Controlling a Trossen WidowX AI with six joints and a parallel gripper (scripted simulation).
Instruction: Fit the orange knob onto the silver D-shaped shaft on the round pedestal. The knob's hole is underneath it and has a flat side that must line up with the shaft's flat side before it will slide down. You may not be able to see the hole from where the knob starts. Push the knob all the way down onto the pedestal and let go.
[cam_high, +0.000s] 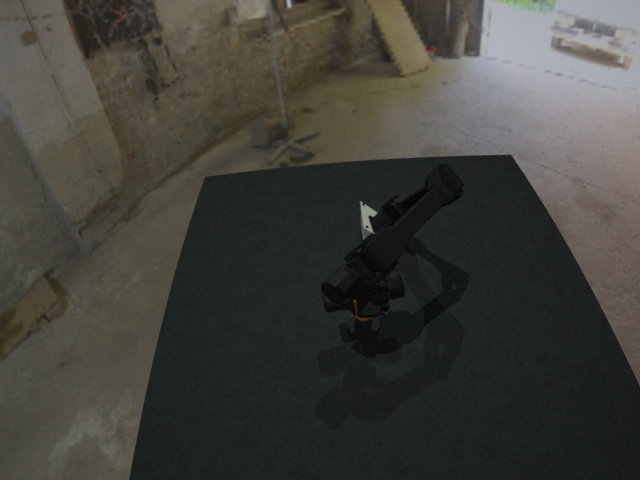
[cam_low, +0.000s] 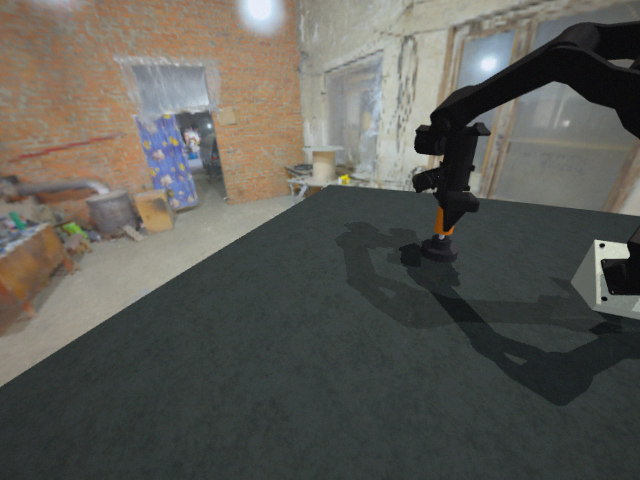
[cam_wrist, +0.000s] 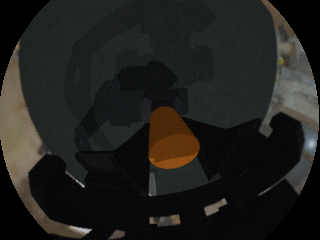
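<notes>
Now: gripper tip 3 cm below the orange knob. The rest, counted from my gripper tip: round pedestal: 4 cm below.
</notes>
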